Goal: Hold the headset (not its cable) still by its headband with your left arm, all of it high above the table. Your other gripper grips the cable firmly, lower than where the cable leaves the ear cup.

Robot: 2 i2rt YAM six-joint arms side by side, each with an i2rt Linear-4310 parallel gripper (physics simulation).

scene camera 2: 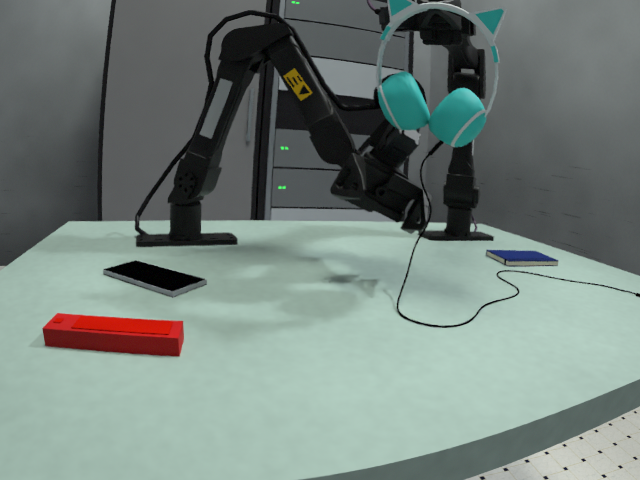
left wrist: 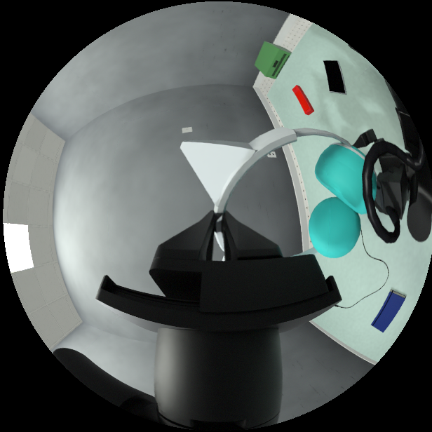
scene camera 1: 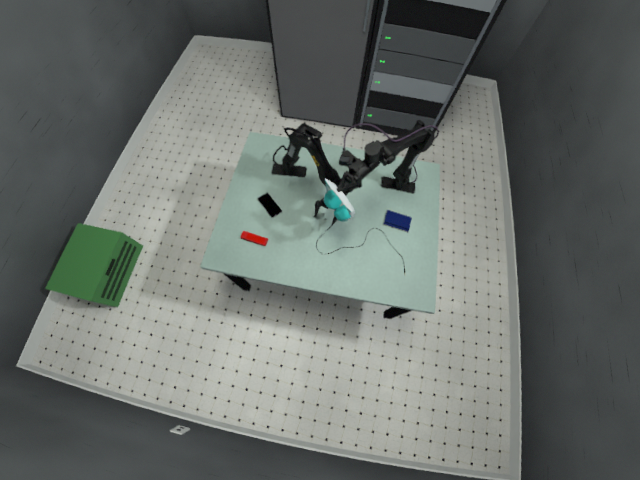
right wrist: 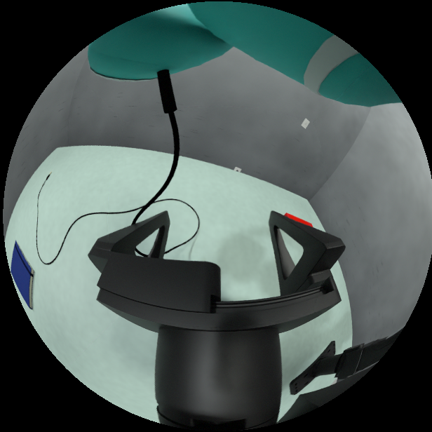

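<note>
The headset's teal ear cups [scene camera 1: 333, 199] [scene camera 2: 403, 100] [left wrist: 334, 227] [right wrist: 155, 45] hang high above the table [scene camera 2: 310, 403] from the white headband [scene camera 2: 444, 7] [left wrist: 275, 139]. My left gripper [left wrist: 218, 215] is shut on the headband beside a cat ear. The black cable [scene camera 1: 361, 245] [scene camera 2: 408, 273] [left wrist: 387, 267] [right wrist: 176, 145] leaves one ear cup, hangs down and curves over the table. My right gripper [scene camera 2: 415, 219] [right wrist: 218, 216] is open below the ear cups. In the right wrist view the cable runs down behind the picture-left finger, not visibly between the fingertips; its exact depth is unclear.
A black phone [scene camera 1: 269, 204] [scene camera 2: 155, 277] and a red box [scene camera 1: 253, 238] [scene camera 2: 113, 334] lie at the picture-left of the table. A blue book [scene camera 1: 397, 220] [scene camera 2: 522, 257] lies at the picture-right. A green box [scene camera 1: 87, 263] stands on the floor.
</note>
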